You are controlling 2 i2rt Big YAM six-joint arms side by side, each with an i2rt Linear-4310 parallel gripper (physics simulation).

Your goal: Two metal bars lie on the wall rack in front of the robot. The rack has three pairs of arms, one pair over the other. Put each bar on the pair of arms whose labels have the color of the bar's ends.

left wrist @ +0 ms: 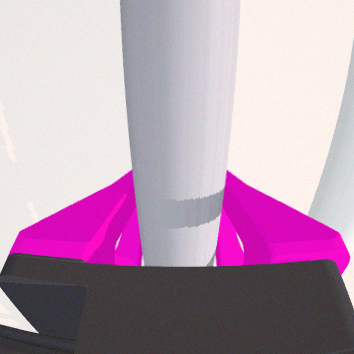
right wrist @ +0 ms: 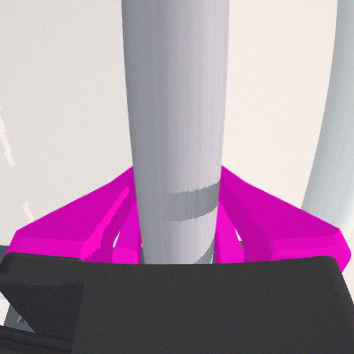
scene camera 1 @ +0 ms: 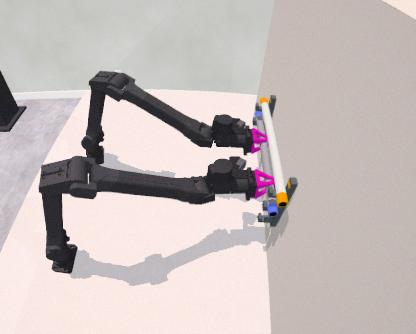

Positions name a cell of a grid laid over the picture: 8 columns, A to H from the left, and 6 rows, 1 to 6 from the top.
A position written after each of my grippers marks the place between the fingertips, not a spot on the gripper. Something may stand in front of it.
I see my left gripper (left wrist: E3), my right gripper (scene camera 1: F4) and a wall (scene camera 1: G5).
My right gripper shows as well in the right wrist view (right wrist: D3). The wall is seen too in the left wrist view (left wrist: B3) and in the right wrist view (right wrist: B3).
